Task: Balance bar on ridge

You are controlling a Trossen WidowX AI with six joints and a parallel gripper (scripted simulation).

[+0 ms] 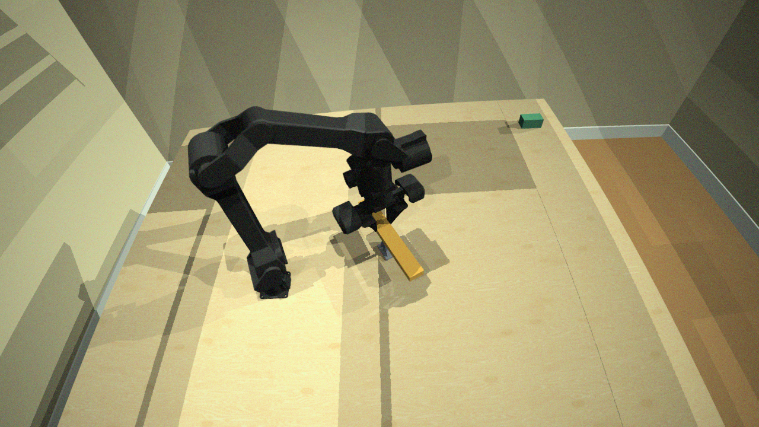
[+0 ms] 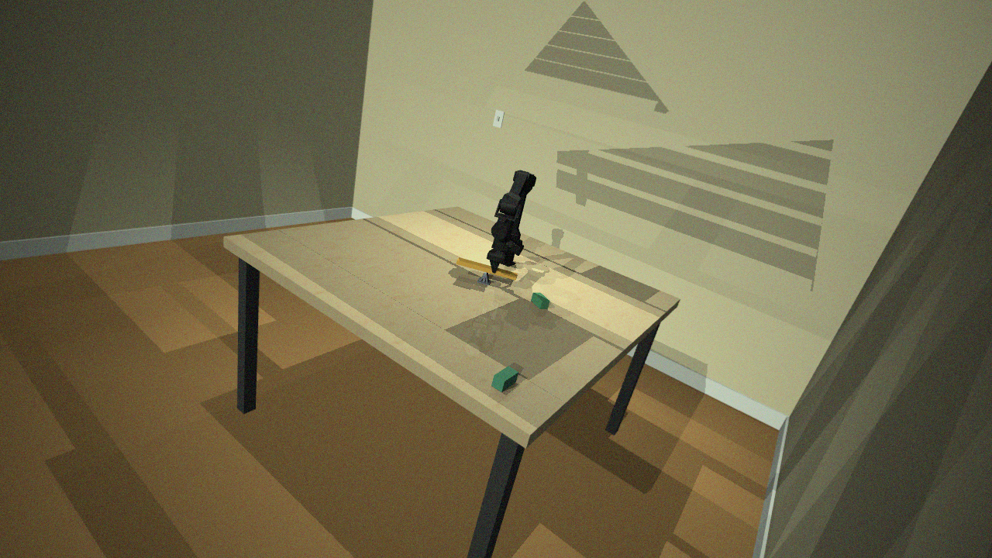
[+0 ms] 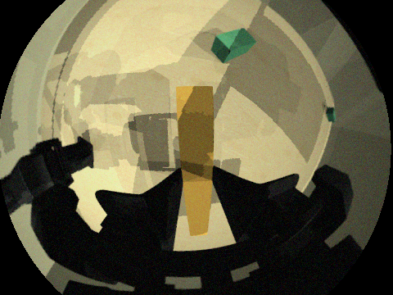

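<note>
Now: the orange bar 10 mm ahead of my gripper tip and 30 mm to the right of it.
</note>
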